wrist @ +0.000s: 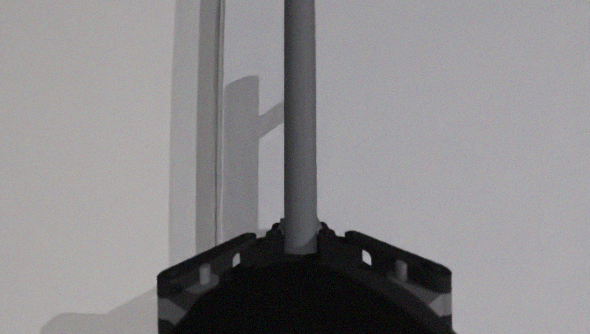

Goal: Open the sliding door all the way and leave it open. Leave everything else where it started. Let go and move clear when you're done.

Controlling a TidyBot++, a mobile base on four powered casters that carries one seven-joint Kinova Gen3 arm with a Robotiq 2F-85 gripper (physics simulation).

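Frame: origin at the arm's base, x right, y back, z down, level; centimetres.
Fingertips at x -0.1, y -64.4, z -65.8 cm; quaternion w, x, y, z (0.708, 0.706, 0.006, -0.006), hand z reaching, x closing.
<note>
A point is followed by its place in that frame.
The sliding door (430, 130) @[x 15.6, y -66.8, z -76.3 cm] is a flat pale grey panel filling the right side of the wrist view. Its handle, a grey vertical round bar (300, 120) @[x -0.2, y -59.3, z -75.1 cm], runs down from the top edge of the view, right of the door's edge. My gripper (299, 227) @[x -0.2, y -64.4, z -65.7 cm] is shut on the bar, with one dark fingertip against each side of it near the bottom middle. The bar's top end is out of view, and the part below the fingers is hidden by the gripper body.
A vertical grey edge strip (207, 130) @[x -13.4, y -71.1, z -77.5 cm] stands left of the bar, with a pale wall surface (85, 130) @[x -33.4, y -71.7, z -77.9 cm] beyond it. The handle's shadow (241, 160) @[x -6.7, y -66.0, z -72.7 cm] falls between the strip and the bar. Another soft shadow (75, 325) @[x -34.6, y -71.6, z -47.7 cm] lies at the lower left.
</note>
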